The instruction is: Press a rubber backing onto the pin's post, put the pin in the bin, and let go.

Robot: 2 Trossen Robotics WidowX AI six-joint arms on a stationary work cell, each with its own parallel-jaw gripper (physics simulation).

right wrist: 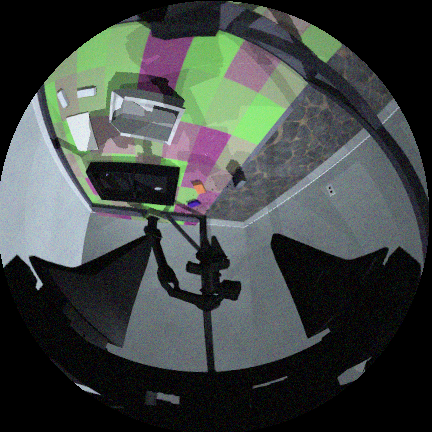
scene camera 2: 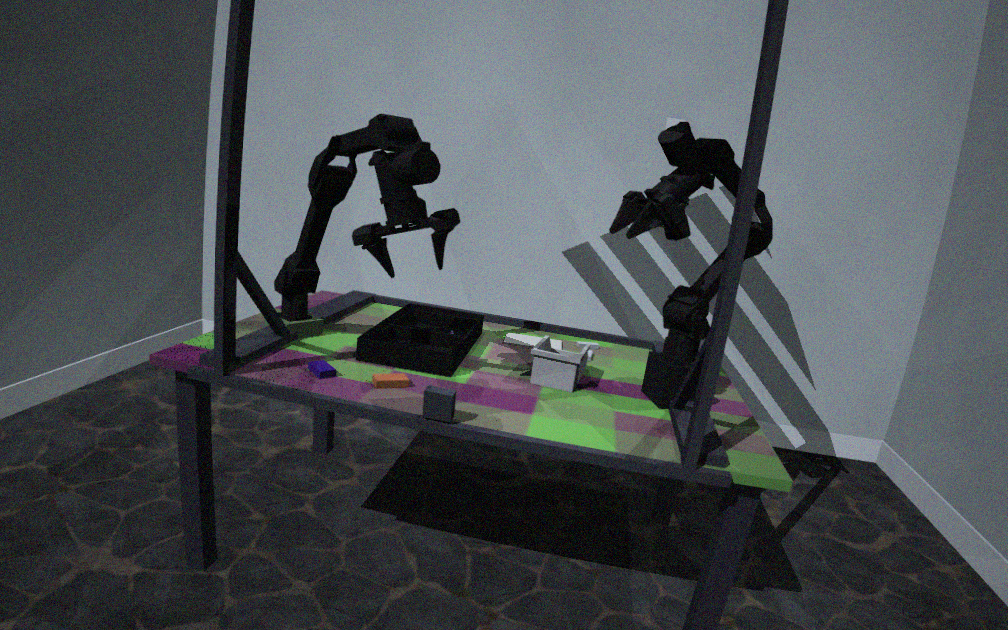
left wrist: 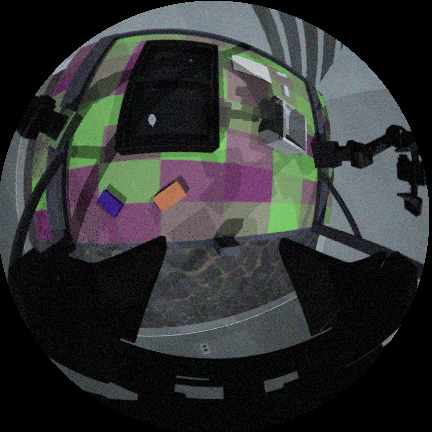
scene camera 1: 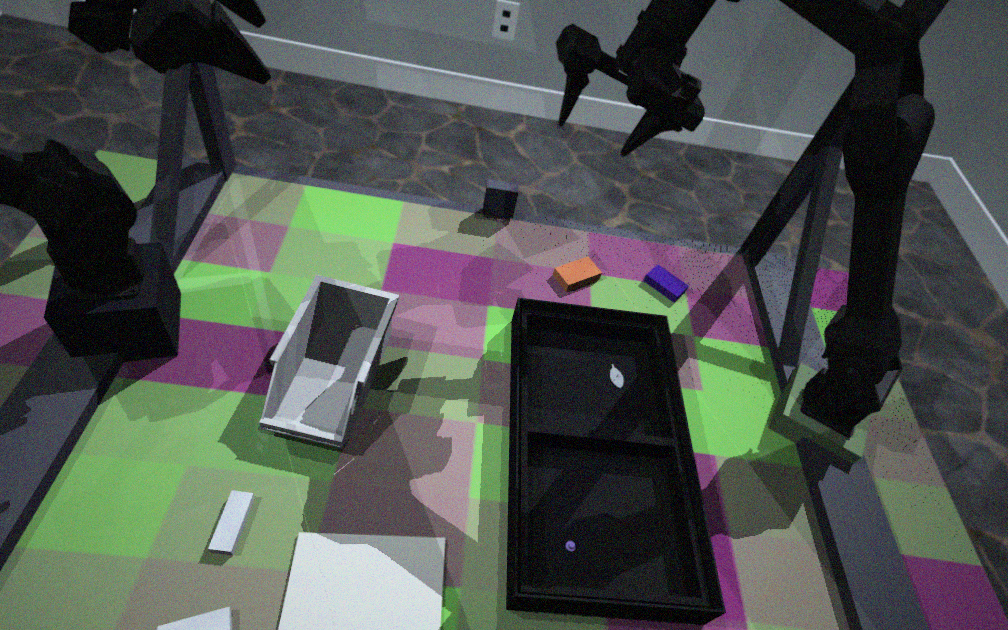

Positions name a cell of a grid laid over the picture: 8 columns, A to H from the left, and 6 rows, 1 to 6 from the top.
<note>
The left gripper (scene camera 1: E2) is open and holds nothing. The right gripper (scene camera 1: C1) is open, with nothing in its grasp. Also in view: a black two-compartment bin (scene camera 1: E5) and an open box (scene camera 1: C4).
The left gripper shows as well in the right wrist view (right wrist: D4), in scene camera 2 (scene camera 2: D3) and in the left wrist view (left wrist: E4). The right gripper shows as well in the right wrist view (right wrist: D4) and in scene camera 2 (scene camera 2: E3). The black two-compartment bin shows as well in the right wrist view (right wrist: C3), in scene camera 2 (scene camera 2: D4) and in the left wrist view (left wrist: D2).
</note>
